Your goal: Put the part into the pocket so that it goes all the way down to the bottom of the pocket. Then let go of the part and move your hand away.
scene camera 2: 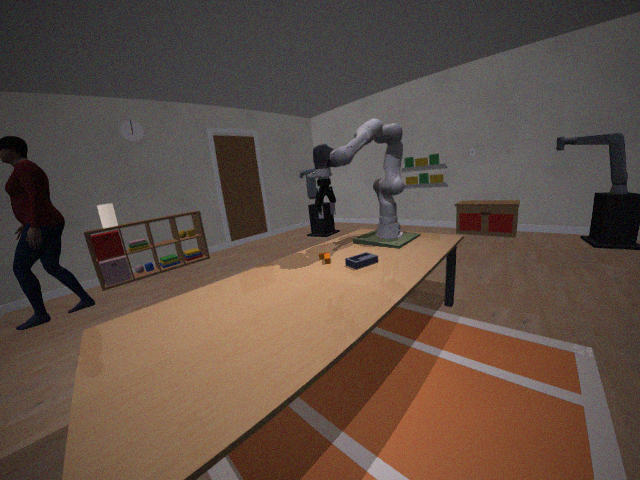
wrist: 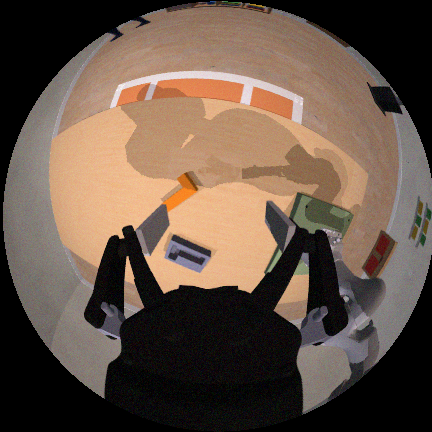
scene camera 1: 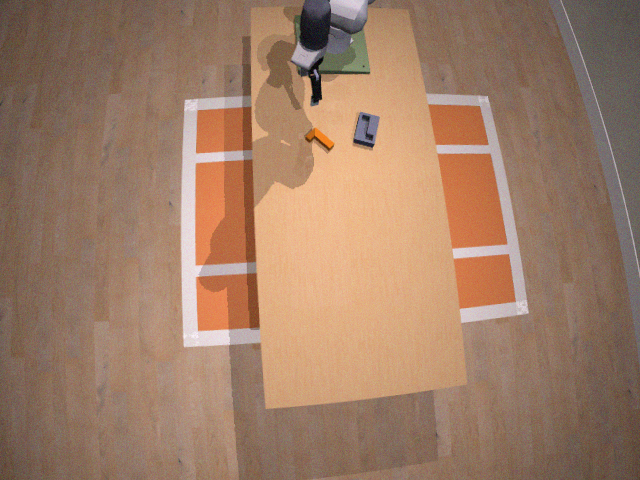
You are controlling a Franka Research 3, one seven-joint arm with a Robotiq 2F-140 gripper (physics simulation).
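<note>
An orange L-shaped part lies on the table, apart from the pocket block. The grey-blue block with the recessed pocket stands on the table, to the right of the part in scene camera 1. The pocket is dark inside and holds no part. My gripper is open and empty, high above the table. In the wrist view the part and the block show beyond and near the left finger, not between the pads. In scene camera 1 the fingers overlap, so their gap is hidden.
The wooden table carries a green base plate under the arm's base. The arm's shadow falls next to the part. A person stands off to the left, away from the table.
</note>
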